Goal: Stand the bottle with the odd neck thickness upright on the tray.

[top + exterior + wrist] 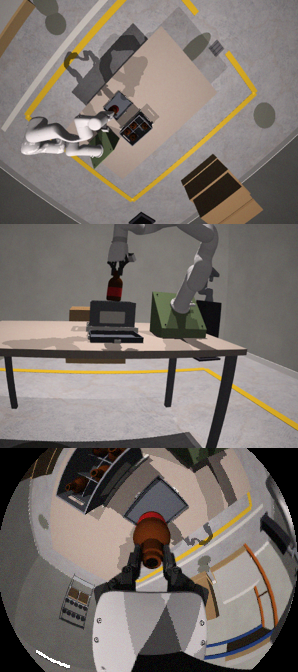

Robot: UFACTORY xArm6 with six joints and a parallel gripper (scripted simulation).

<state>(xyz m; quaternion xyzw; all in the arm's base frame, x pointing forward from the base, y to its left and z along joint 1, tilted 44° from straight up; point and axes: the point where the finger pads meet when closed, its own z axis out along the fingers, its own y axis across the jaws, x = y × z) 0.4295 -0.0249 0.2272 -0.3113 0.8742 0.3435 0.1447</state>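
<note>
Now: the flat dark tray 2 cm to the left of my hand and 33 cm below it. Round my hand: glass bottle (12 cm behind, 31 cm to the right, 25 cm below); then dark crate (4 cm behind, 28 cm to the right, 25 cm below).
</note>
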